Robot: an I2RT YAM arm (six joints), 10 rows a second.
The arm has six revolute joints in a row. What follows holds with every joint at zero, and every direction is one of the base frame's. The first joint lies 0.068 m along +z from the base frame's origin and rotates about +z. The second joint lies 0.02 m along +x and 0.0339 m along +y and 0.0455 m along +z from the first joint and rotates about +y. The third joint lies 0.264 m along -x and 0.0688 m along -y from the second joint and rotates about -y. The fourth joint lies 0.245 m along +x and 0.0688 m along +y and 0.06 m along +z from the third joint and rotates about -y. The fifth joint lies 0.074 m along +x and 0.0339 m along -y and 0.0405 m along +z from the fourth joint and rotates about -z. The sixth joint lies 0.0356 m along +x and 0.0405 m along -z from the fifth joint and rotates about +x. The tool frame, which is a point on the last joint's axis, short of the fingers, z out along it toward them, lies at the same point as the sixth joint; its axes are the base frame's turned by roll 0, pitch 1.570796 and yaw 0 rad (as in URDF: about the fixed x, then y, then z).
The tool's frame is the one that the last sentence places.
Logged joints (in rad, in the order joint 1, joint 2, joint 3, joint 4, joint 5, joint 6), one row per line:
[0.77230, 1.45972, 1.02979, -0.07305, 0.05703, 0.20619]
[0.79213, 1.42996, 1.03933, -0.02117, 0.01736, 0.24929]
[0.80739, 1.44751, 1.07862, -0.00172, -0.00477, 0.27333]
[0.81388, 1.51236, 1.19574, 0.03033, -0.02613, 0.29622]
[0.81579, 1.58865, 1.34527, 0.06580, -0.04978, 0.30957]
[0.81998, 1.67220, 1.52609, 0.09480, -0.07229, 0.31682]
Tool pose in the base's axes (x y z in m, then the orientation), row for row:
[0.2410, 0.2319, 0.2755, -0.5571, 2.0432, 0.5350]
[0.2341, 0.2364, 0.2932, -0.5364, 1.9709, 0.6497]
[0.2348, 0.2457, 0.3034, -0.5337, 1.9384, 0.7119]
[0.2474, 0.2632, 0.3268, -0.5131, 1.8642, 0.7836]
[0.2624, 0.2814, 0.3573, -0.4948, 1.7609, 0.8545]
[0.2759, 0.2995, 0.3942, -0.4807, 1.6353, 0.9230]
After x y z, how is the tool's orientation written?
As a rotation vector, in radians.
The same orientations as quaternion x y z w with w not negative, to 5 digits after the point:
[-0.22638, 0.83028, 0.21740, 0.46057]
[-0.21973, 0.80735, 0.26614, 0.47862]
[-0.21907, 0.79566, 0.29222, 0.48326]
[-0.21249, 0.77202, 0.32451, 0.50351]
[-0.20747, 0.73836, 0.35830, 0.53235]
[-0.20445, 0.69553, 0.39257, 0.56598]

